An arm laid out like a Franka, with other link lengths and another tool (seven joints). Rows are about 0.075 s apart.
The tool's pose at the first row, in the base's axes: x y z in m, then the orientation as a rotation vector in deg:
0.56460 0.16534 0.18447 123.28 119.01 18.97
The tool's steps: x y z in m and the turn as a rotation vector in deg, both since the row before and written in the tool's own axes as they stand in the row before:
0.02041 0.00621 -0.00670 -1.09 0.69 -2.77
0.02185 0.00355 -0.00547 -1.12 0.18 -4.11
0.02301 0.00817 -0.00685 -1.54 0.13 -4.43
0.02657 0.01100 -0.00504 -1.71 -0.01 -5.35
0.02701 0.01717 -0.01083 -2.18 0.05 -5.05
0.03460 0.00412 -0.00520 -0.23 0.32 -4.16
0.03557 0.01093 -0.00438 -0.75 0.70 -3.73
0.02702 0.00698 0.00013 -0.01 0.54 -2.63
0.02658 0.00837 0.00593 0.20 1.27 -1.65
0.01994 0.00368 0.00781 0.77 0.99 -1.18
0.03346 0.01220 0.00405 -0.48 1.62 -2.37
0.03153 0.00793 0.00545 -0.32 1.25 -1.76
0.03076 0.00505 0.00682 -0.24 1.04 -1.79
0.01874 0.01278 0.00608 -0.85 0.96 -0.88
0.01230 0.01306 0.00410 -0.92 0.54 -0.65
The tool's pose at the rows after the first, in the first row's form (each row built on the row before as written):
0.56950 0.18506 0.19381 119.76 121.45 20.50
0.57097 0.20650 0.20143 114.49 124.74 21.29
0.57468 0.22950 0.21144 108.53 127.82 22.37
0.57899 0.25694 0.22042 101.27 131.20 23.28
0.58408 0.28627 0.23641 94.09 133.76 24.73
0.57427 0.31972 0.24152 88.85 136.77 24.42
0.56777 0.35611 0.24763 83.91 139.31 25.09
0.56121 0.38323 0.24826 80.59 141.34 24.99
0.55689 0.41105 0.24386 78.67 143.43 25.43
0.55209 0.43097 0.23661 77.51 145.33 25.06
0.54455 0.46598 0.23518 74.35 147.67 26.46
0.53373 0.49689 0.23140 71.98 149.43 27.49
0.52061 0.52540 0.22562 69.53 151.04 28.25
0.51937 0.54880 0.22409 68.13 151.77 29.88
0.52146 0.56706 0.22506 66.99 151.98 31.33

